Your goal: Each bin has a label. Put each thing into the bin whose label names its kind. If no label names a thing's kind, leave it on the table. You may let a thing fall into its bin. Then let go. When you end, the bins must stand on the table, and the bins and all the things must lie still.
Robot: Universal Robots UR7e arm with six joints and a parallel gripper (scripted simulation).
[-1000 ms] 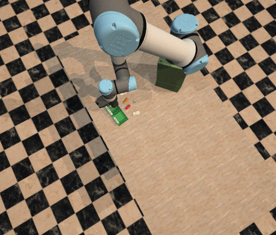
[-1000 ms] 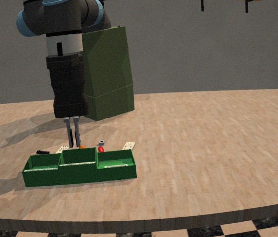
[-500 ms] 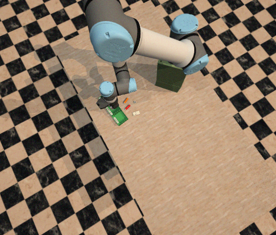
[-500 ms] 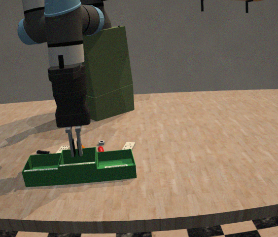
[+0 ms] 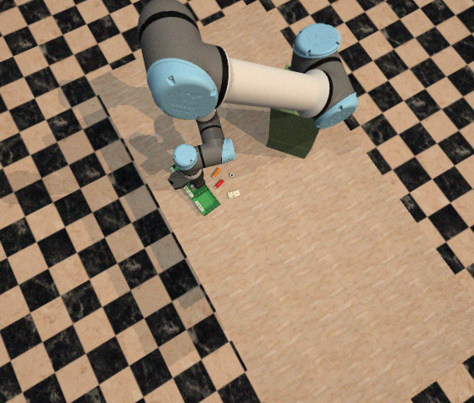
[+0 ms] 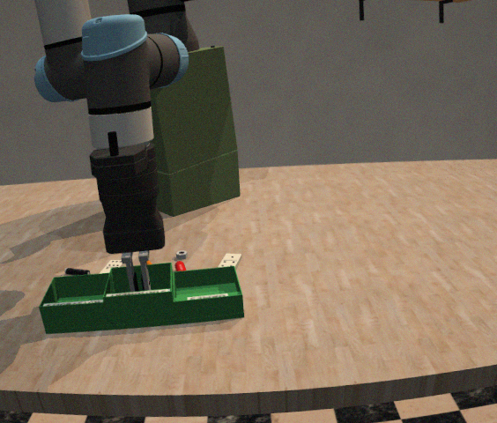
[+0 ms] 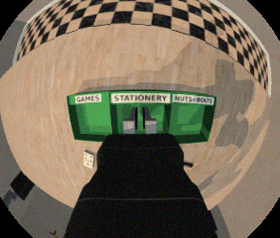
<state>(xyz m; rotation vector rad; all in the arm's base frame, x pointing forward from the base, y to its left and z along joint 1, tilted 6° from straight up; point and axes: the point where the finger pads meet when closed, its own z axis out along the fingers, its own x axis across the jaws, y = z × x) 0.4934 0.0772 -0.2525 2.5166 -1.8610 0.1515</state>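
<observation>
The three joined green bins lies 1 cm below my hand. Also, from my hand: white nut: 17 cm behind, 3 cm below; red cylinder: 11 cm behind, 3 cm below, 2 cm to the left; orange cylinder: 11 cm behind, 3 cm to the right, 3 cm below.
</observation>
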